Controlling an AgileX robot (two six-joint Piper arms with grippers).
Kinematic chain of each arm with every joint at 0, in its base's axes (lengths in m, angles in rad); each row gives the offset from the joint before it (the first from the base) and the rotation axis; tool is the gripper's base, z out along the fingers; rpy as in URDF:
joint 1: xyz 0 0 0.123 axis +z
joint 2: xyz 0 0 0 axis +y
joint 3: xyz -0.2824 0 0.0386 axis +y
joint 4: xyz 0.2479 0 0.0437 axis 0.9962 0 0.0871
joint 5: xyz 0 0 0 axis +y
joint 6: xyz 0.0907 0 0.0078 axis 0.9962 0 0.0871
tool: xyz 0 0 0 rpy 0 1.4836 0
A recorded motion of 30 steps. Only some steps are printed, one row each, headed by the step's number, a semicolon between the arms.
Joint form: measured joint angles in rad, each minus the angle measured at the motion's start. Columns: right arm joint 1, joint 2, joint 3, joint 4, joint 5, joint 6; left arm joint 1, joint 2, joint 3, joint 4, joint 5, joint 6.
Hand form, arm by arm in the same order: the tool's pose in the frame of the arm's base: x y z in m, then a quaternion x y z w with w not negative. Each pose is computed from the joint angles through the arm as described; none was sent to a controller.
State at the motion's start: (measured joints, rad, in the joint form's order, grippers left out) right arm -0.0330 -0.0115 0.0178 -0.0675 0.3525 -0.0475; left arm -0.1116 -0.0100 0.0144 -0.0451 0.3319 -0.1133
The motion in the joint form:
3: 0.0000 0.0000 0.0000 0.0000 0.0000 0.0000; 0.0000 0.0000 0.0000 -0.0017 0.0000 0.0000
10: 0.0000 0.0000 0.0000 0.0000 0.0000 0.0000; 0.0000 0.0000 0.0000 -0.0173 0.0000 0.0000
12: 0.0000 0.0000 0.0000 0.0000 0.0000 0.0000; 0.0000 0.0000 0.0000 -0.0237 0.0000 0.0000
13: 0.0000 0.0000 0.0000 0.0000 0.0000 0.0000; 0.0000 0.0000 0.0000 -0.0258 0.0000 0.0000
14: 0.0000 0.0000 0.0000 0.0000 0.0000 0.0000; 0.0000 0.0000 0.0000 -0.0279 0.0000 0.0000
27: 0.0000 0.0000 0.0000 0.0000 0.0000 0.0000; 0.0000 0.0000 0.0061 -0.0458 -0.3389 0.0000
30: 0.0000 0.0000 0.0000 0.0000 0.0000 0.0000; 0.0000 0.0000 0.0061 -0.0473 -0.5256 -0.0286
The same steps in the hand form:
3: 0.0529 -0.0039 0.1760 -0.02394 0.79572 -0.05274 0.60289; 0.0530 -0.0073 0.1788 -0.01345 0.78925 -0.08833 0.60754
10: 0.0529 -0.0039 0.1760 -0.02394 0.79572 -0.05274 0.60289; 0.0530 -0.0078 0.1789 -0.01771 0.78907 -0.09480 0.60668
12: 0.0529 -0.0039 0.1760 -0.02394 0.79572 -0.05274 0.60289; 0.0529 -0.0080 0.1789 -0.01946 0.78899 -0.09746 0.60632
13: 0.0529 -0.0039 0.1760 -0.02394 0.79572 -0.05274 0.60289; 0.0529 -0.0081 0.1789 -0.02004 0.78896 -0.09833 0.60619
14: 0.0529 -0.0039 0.1760 -0.02394 0.79572 -0.05274 0.60289; 0.0529 -0.0081 0.1789 -0.02061 0.78893 -0.09920 0.60607
27: 0.0529 -0.0039 0.1760 -0.02394 0.79572 -0.05274 0.60289; 0.0560 -0.0062 0.2073 -0.03156 0.67618 -0.11553 0.72694
30: 0.0529 -0.0039 0.1760 -0.02394 0.79572 -0.05274 0.60289; 0.0532 -0.0043 0.2240 -0.04367 0.60411 -0.13096 0.78486

